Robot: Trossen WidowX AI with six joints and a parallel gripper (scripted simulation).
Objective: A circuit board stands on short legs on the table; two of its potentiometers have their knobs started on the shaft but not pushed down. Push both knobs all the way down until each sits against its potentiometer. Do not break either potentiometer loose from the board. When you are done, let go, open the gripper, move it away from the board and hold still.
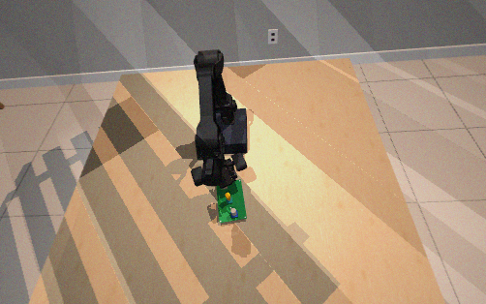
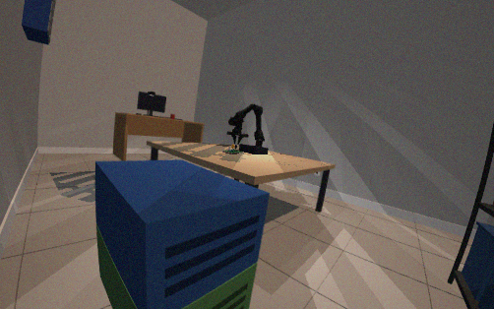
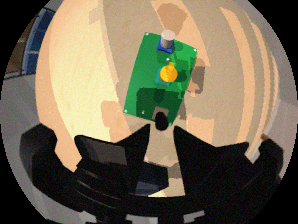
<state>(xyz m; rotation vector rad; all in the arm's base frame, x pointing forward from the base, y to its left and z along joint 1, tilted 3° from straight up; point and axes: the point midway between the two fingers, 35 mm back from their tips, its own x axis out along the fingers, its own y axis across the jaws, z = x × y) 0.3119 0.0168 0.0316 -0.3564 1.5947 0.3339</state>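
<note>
Right now the orange knob is 6 cm ahead of my gripper tip, 3 cm to the left of it and 2 cm below it.
</note>
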